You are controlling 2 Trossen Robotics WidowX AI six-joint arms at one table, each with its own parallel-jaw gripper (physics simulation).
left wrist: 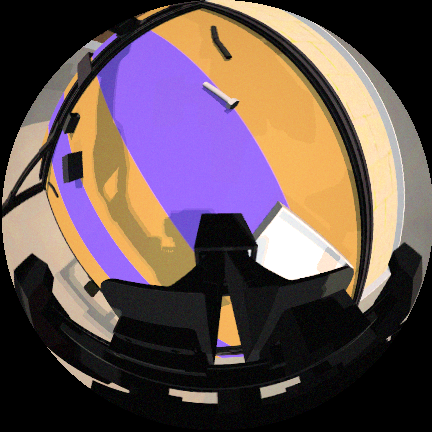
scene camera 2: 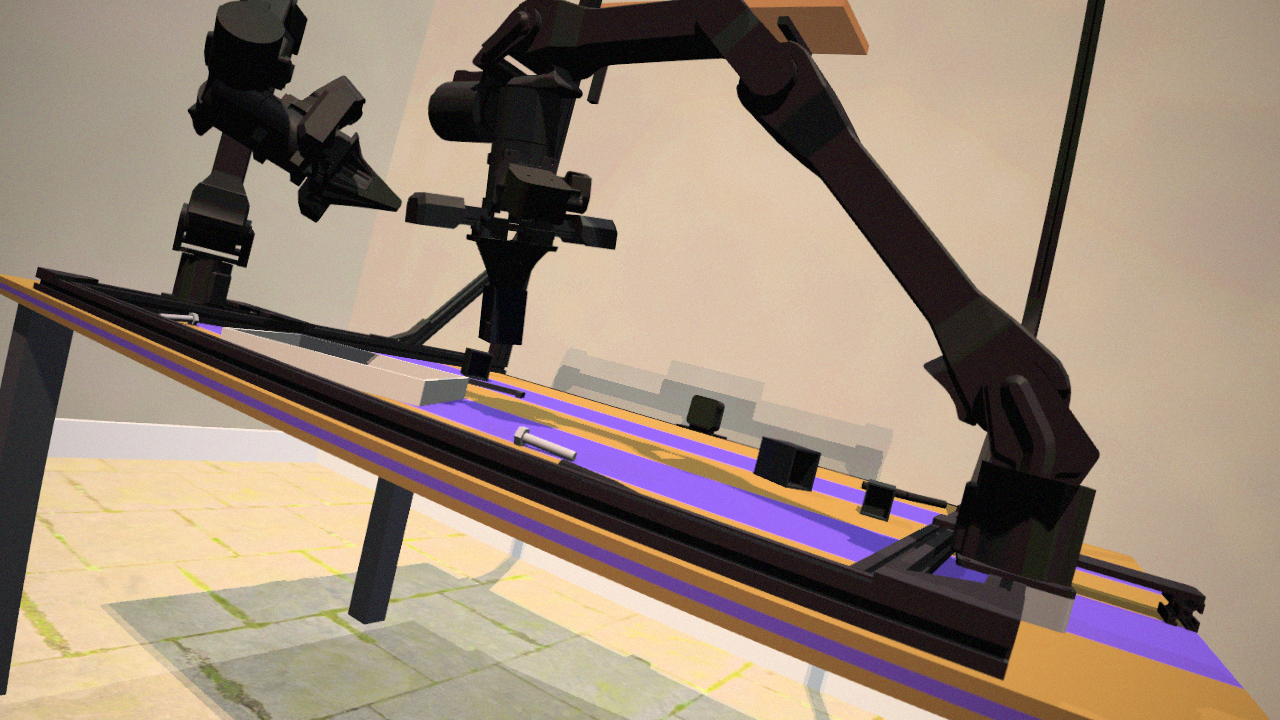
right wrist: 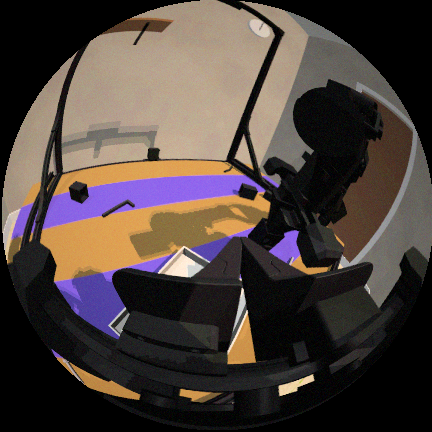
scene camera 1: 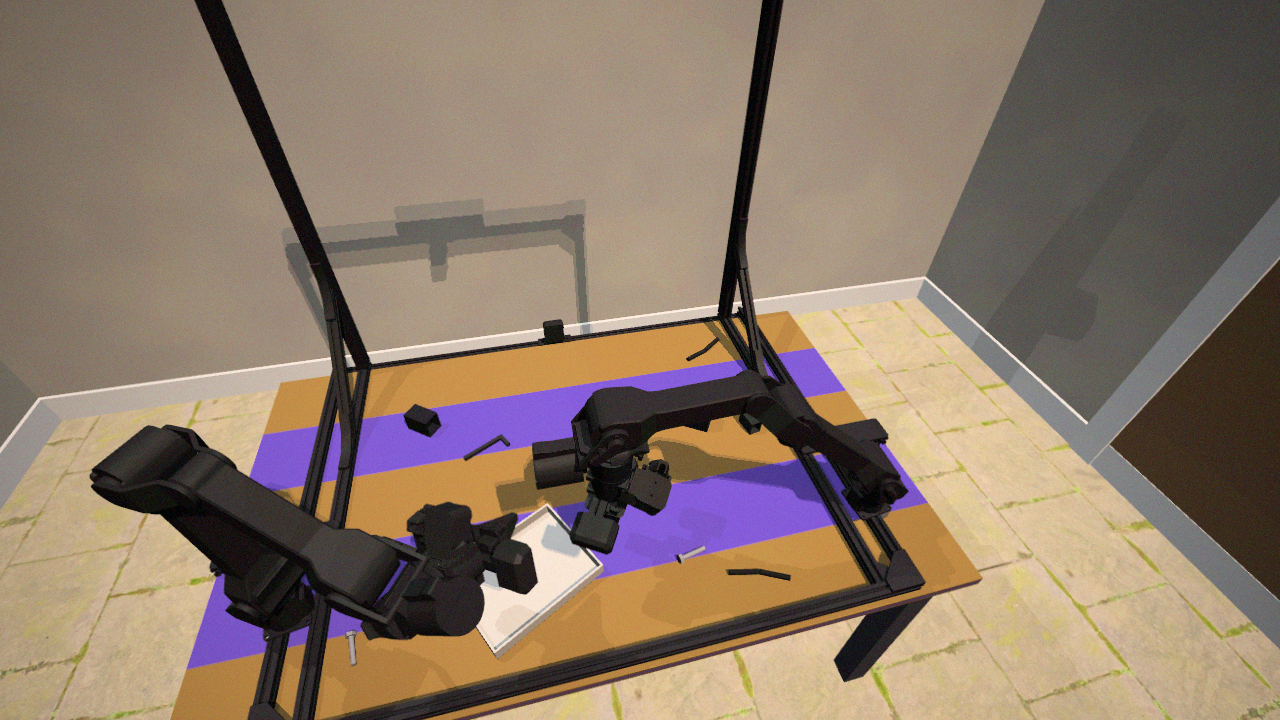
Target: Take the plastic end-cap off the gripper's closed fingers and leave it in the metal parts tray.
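Pixels of known places: left gripper, fingertip midpoint: (left wrist: 222, 248) (scene camera 2: 503, 315) (right wrist: 265, 235) (scene camera 1: 610, 508); right gripper, fingertip midpoint: (scene camera 2: 399, 207) (right wrist: 238, 242) (scene camera 1: 515, 515); left arm's base, origin of the base link: (scene camera 2: 1010, 572) (scene camera 1: 865, 500); right arm's base, origin of the base link: (scene camera 2: 196, 303) (scene camera 1: 288, 613).
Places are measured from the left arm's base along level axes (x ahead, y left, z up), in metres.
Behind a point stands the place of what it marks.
Note:
My left gripper (scene camera 1: 595, 526) @(x 0.453, y -0.091, z 0.078 m) points straight down with its fingers shut, and a black plastic end-cap (left wrist: 223, 237) @(x 0.440, y -0.080, z 0.093 m) sits over its fingertips. The cap hangs just beside the near right corner of the pale metal parts tray (scene camera 1: 532, 576), which also shows in the left wrist view (left wrist: 298, 245) @(x 0.559, y -0.046, z -0.016 m). In scene camera 2 the capped fingertips (scene camera 2: 496, 347) hover close above the table. My right gripper (scene camera 1: 512, 547) is shut and empty, raised over the tray's left side; its closed fingers (right wrist: 240, 270) @(x 0.596, y -0.076, z 0.159 m) point towards the left arm.
A silver bolt (scene camera 1: 692, 553) @(x 0.334, y -0.018, z -0.010 m) and a black bar (scene camera 1: 757, 575) @(x 0.248, y 0.050, z -0.014 m) lie right of the tray. Small black blocks (scene camera 1: 422, 420) @(x 0.730, y -0.437, z 0.022 m) and an Allen key (scene camera 1: 486, 449) @(x 0.626, y -0.360, z -0.017 m) lie at the back. A black frame rail (scene camera 1: 843, 500) @(x 0.045, y -0.011, z 0.001 m) borders the table. Another bolt (scene camera 1: 353, 646) @(x 0.862, y -0.050, z -0.011 m) lies front left.

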